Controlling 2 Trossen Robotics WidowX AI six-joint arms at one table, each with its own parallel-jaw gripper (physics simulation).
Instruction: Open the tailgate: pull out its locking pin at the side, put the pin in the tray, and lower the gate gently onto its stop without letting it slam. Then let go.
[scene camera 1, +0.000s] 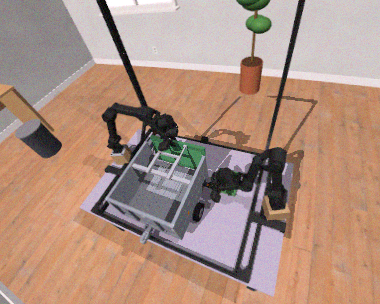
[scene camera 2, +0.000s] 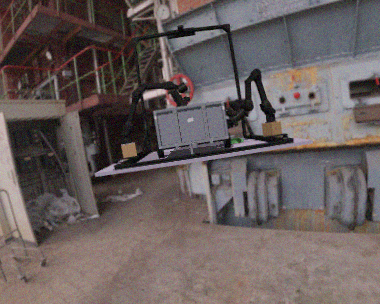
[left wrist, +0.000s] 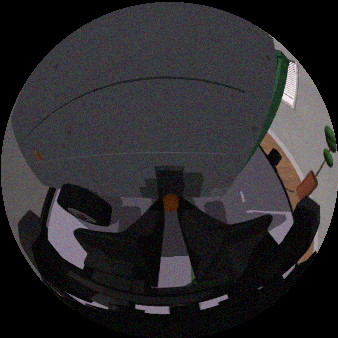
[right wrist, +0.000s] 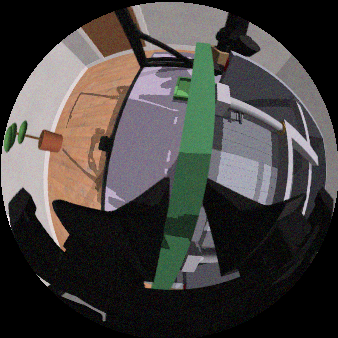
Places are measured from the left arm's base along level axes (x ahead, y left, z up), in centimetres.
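Where they show: left gripper, between the fingertips: (scene camera 1: 207, 185) (left wrist: 169, 201); right gripper, between the fingertips: (scene camera 1: 176, 144) (right wrist: 184, 182); left arm's base, origin of its link: (scene camera 1: 276, 203) (scene camera 2: 271, 122) (right wrist: 222, 49); right arm's base, origin of its link: (scene camera 1: 118, 149) (scene camera 2: 127, 143).
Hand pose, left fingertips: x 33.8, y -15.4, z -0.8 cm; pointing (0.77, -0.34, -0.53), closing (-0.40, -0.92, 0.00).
Things, the pixels of their centre, and the offset from my left fingertips.
- grey trailer, middle of its body: (left wrist: 114, 102) (right wrist: 276, 190) (scene camera 1: 162, 190) (scene camera 2: 191, 129) dx +24.9, dy +1.7, dz +3.6 cm
- locking pin's orange head, middle of its body: (left wrist: 170, 202) dx -0.4, dy +0.2, dz +0.8 cm
- green tray, middle of its body: (right wrist: 196, 89) (scene camera 1: 229, 181) (scene camera 2: 233, 141) dx -13.3, dy -5.9, dz -9.8 cm
- black wheel, middle of its body: (left wrist: 83, 207) (scene camera 1: 198, 212) dx +6.6, dy +12.7, dz -5.7 cm
The green tailgate (scene camera 1: 192, 156) (left wrist: 276, 95) (right wrist: 197, 120) stands upright at the far end of the grey trailer (scene camera 1: 186, 220) (scene camera 2: 190, 125) (left wrist: 150, 115). My right gripper (scene camera 1: 166, 143) (right wrist: 184, 182) is shut on the tailgate's top edge, one finger on each side. The locking pin's orange head (left wrist: 171, 202) sits at the dark bracket low on the trailer's side. My left gripper (left wrist: 169, 201) is shut on the pin, its fingertips at the sides of the head. The green tray (scene camera 1: 231, 191) (scene camera 2: 236, 141) (right wrist: 182, 88) lies beside the trailer, partly under the left arm in scene camera 1.
A black wheel (scene camera 1: 198, 212) (left wrist: 85, 205) stands beside the left gripper, under the trailer's side. White bars (right wrist: 255, 116) cross the top of the trailer bed. Black frame rails and tall posts (scene camera 1: 286, 75) surround the table. A potted plant (scene camera 1: 251, 75) stands beyond on the floor.
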